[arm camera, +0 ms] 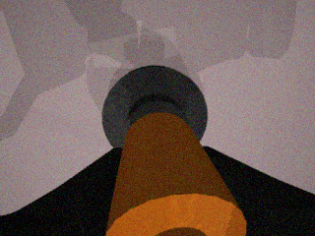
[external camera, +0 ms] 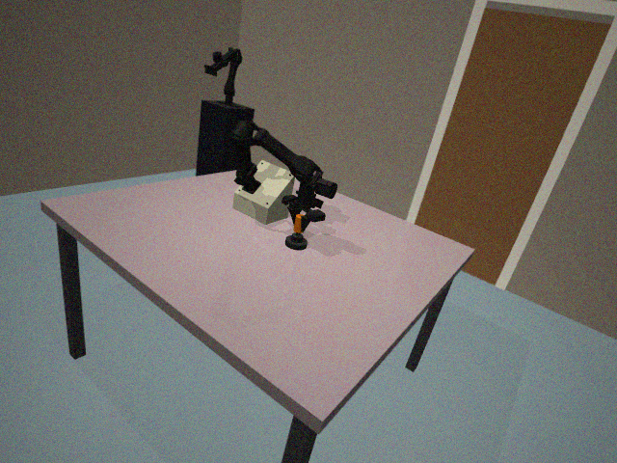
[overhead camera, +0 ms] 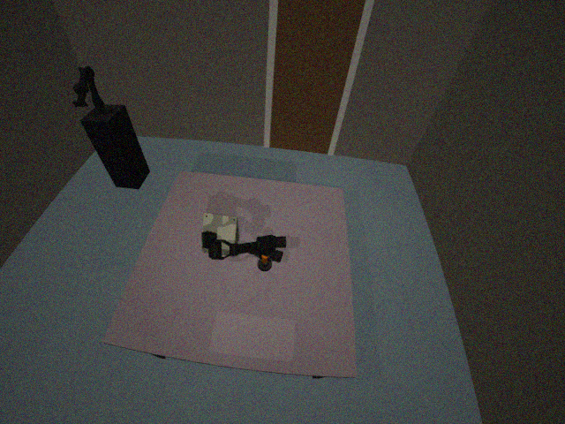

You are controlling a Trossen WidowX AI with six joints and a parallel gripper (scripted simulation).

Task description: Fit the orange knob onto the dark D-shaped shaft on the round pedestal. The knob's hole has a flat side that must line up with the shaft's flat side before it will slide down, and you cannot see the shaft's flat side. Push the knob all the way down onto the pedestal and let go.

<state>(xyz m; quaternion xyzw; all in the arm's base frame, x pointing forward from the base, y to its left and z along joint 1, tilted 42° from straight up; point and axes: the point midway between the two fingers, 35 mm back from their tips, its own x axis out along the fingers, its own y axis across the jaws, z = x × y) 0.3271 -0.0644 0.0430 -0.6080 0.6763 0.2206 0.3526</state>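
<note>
My gripper tip is 20 mm below the orange knob. From my gripper tip the other things lie so: dark round pedestal 40 mm below.
</note>
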